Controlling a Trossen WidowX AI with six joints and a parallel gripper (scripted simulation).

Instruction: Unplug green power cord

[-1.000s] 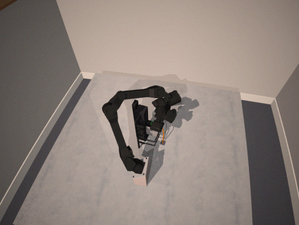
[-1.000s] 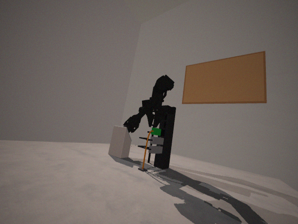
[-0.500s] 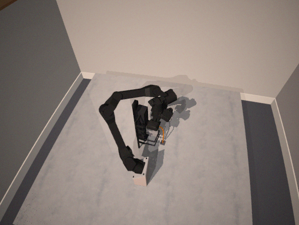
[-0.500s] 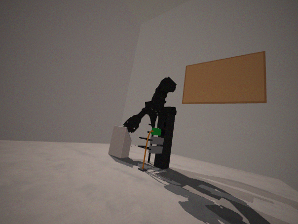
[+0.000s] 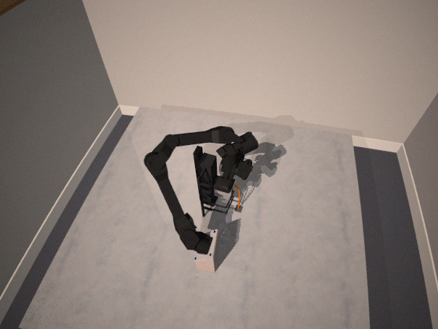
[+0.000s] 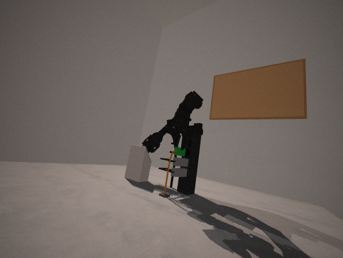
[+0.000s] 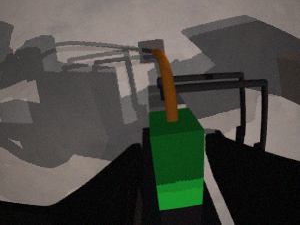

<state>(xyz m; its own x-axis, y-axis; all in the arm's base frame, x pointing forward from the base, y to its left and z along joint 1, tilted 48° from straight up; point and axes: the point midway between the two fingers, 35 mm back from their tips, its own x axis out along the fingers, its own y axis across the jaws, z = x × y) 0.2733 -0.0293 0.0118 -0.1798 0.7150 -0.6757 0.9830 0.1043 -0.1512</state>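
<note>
My gripper tip is now 30 mm to the right of the green plug.
</note>
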